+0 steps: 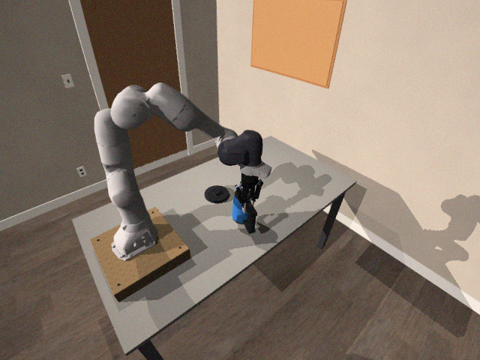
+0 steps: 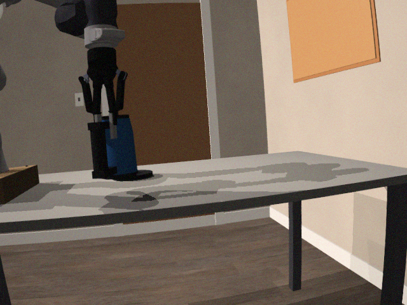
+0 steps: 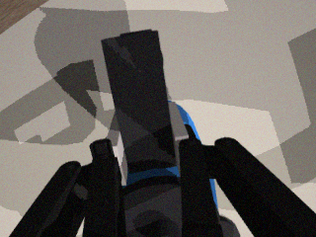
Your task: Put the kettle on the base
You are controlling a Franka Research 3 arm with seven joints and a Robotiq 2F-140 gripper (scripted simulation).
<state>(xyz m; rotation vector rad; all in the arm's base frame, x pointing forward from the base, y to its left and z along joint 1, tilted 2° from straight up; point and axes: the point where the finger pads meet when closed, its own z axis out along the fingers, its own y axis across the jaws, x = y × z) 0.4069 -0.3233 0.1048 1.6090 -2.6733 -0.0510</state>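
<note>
Now: hand 1 cm short of the blue kettle, 2 cm to the right of it and 5 cm above it. The rest, counted from my hand: round black base: 10 cm ahead, 32 cm to the left, 18 cm below.
</note>
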